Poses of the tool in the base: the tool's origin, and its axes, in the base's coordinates. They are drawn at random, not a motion.
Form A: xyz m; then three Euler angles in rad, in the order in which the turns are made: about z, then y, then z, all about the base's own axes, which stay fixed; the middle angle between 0 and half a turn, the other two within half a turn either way.
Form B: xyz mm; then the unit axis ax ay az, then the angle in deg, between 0 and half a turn. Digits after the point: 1 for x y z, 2 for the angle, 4 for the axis.
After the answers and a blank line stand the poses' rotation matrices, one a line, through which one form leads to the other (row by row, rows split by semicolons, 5 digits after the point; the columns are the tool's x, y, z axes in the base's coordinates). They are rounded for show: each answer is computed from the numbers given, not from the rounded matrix.
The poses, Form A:
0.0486 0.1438 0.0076 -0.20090 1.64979 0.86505
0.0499 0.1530 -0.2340 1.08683 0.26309 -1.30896
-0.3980 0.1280 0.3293 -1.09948 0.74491 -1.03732
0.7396 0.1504 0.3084 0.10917 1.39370 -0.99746
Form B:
48.6 143.8 7.6 -0.4865 0.8247 0.2884 100.18
49.9 153.0 -234.0 0.7139 0.2793 -0.6422 19.70
-398.0 128.0 329.3 -0.0127 0.4070 -0.9134 126.70
739.6 150.4 308.4 0.4675 0.7569 -0.4567 92.35

0.10173 -0.75603 0.64658; -0.18828 0.62357 0.75875; -0.97683 -0.19893 -0.07891
0.97129 0.22819 0.06732; -0.20484 0.94601 -0.25120; -0.12101 0.23020 0.96559
-0.59742 0.72405 0.34474; -0.74050 -0.33308 -0.58371; -0.30781 -0.60399 0.73515
0.18652 0.82468 0.53395; -0.08802 0.55533 -0.82696; -0.97850 0.10725 0.17617

